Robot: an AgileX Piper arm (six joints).
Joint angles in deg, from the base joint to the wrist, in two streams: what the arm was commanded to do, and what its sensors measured. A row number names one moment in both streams.
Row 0, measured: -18.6 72.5 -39.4 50.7 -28.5 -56.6
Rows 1 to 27, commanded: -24.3 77.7 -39.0 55.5 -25.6 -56.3; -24.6 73.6 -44.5 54.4 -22.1 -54.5; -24.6 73.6 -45.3 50.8 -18.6 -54.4; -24.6 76.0 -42.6 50.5 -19.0 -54.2; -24.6 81.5 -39.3 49.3 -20.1 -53.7; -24.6 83.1 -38.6 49.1 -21.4 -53.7; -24.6 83.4 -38.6 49.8 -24.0 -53.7; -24.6 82.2 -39.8 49.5 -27.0 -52.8; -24.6 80.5 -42.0 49.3 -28.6 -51.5; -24.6 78.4 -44.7 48.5 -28.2 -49.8; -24.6 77.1 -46.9 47.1 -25.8 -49.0; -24.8 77.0 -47.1 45.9 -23.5 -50.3; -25.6 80.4 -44.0 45.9 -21.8 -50.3; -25.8 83.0 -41.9 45.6 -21.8 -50.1; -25.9 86.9 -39.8 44.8 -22.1 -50.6; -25.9 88.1 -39.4 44.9 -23.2 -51.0; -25.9 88.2 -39.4 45.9 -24.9 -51.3; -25.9 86.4 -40.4 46.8 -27.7 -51.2; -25.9 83.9 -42.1 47.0 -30.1 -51.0; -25.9 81.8 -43.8 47.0 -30.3 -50.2; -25.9 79.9 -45.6 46.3 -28.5 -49.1; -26.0 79.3 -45.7 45.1 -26.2 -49.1; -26.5 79.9 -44.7 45.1 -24.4 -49.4; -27.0 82.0 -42.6 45.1 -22.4 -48.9; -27.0 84.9 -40.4 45.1 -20.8 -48.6; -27.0 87.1 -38.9 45.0 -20.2 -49.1; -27.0 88.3 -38.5 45.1 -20.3 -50.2
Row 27, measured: -26.3 81.2 -43.5 44.9 -25.3 -49.2
